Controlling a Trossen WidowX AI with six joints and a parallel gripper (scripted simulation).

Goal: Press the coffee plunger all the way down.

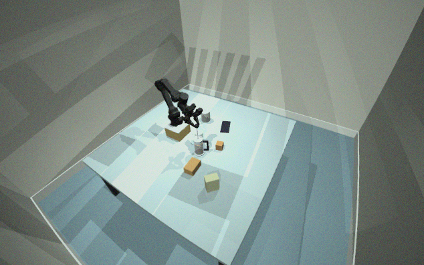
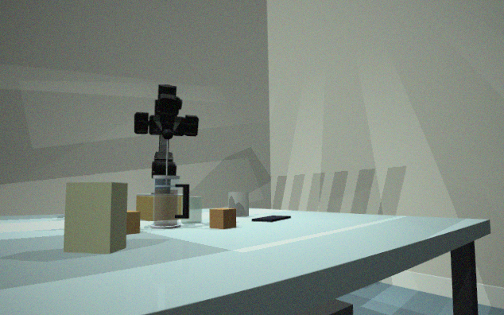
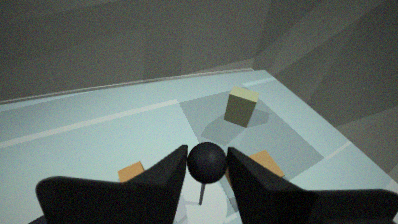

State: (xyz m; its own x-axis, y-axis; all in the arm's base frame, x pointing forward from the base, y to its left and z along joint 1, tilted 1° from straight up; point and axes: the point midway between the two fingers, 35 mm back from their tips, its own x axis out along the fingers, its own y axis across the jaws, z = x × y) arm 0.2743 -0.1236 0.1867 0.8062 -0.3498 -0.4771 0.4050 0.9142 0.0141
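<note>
Right now my gripper tip is 13 cm above the glass coffee press, 1 cm to the right of it and 1 cm short of it. Also, from my gripper tip: pale yellow block 23 cm to the right, 21 cm ahead, 20 cm below; small orange cube 23 cm below, 11 cm to the left, 11 cm ahead.
</note>
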